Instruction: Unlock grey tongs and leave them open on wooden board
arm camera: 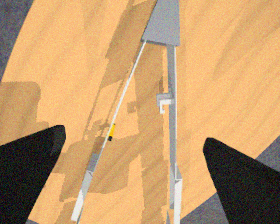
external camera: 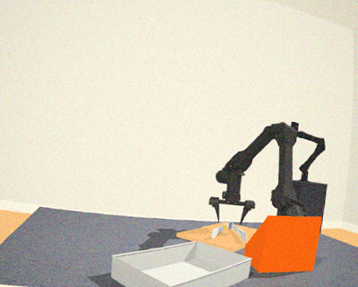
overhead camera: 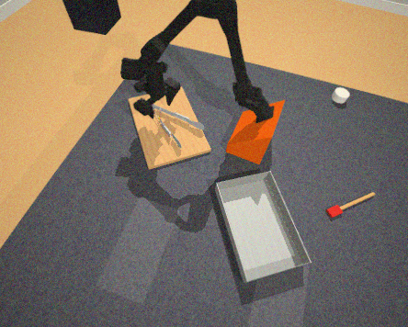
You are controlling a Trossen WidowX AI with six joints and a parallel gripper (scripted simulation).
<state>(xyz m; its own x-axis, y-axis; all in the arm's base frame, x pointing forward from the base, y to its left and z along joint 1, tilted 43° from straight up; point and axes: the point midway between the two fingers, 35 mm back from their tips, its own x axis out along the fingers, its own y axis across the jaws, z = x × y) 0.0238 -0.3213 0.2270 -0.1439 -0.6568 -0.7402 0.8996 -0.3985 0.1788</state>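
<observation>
Now: the yellow lock piece 20 mm ahead of my gripper tip and 20 mm below it. The rest, counted from my gripper tip: roasting tin: 330 mm ahead, 440 mm to the left, 20 mm below; wooden board: 20 mm ahead, 30 mm to the left, 40 mm below.
</observation>
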